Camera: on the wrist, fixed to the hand. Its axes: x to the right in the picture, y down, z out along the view.
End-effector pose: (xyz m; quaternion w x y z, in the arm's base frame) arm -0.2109 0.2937 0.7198 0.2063 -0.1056 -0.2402 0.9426
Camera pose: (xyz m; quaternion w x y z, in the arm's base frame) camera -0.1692 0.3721 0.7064 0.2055 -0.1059 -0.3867 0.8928
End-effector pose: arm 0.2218 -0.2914 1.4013 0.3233 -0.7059 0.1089 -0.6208
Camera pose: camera 0.1510 -0.2549 1.4428 0.2006 -0.7642 0.1752 -0.5875
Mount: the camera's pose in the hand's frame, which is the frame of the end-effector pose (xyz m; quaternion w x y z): -0.0014 -0.0701 -0.0561 0.9880 -0.1502 -0.0249 -0.0249
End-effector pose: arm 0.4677 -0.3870 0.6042 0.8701 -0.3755 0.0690 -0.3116
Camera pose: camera 0.4123 -0.4571 0.6131 0.7973 -0.5112 0.0840 -0.3098
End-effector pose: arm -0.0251 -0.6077 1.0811 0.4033 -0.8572 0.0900 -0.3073
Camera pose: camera -0.0664 -0.5967 1.1601 0.2643 -0.9174 0.1037 -0.2788
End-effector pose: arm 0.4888 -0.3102 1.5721 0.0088 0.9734 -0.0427 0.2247
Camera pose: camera 0.4692 -0.2382 1.6221 0.1594 0.9671 -0.0519 0.1911
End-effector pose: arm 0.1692 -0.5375 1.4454 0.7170 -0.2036 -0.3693 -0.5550
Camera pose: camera 0.1197 -0.5971 1.3999 0.6548 -0.3135 -0.3044 -0.6166
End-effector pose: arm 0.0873 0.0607 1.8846 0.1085 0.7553 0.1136 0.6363
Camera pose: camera 0.0294 0.1280 1.8710 0.2393 0.7430 0.0328 0.6242
